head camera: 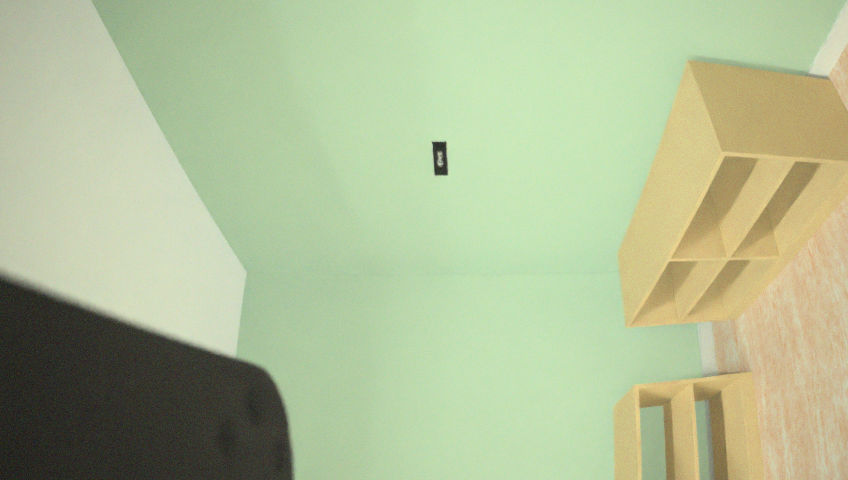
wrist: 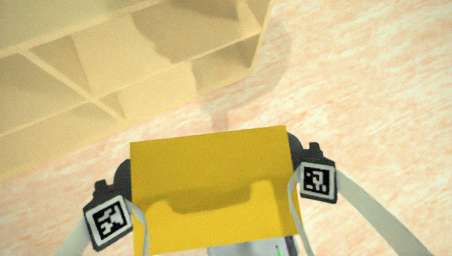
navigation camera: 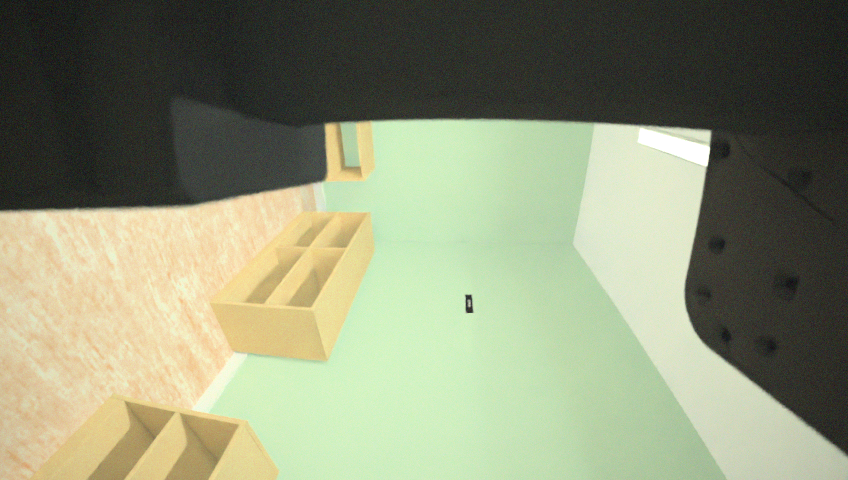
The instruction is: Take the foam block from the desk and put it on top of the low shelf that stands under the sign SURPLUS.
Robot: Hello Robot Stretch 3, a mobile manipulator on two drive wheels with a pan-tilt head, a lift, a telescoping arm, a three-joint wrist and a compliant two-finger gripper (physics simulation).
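Observation:
My gripper is shut on the yellow foam block, with one fingertip at each side of it, above the floor in the wrist view. A low wooden shelf with open compartments stands against the green wall. A small black sign hangs on the wall above it; its lettering is too small to read, so I cannot tell whether it says SURPLUS. The gripper does not show in the head or navigation views. The desk does not show.
Another shelf stands nearer at the lower left of the navigation view. A further shelf stands at the far wall. In the wrist view a low shelf lies beyond the block. Dark, close robot parts block much of the navigation view.

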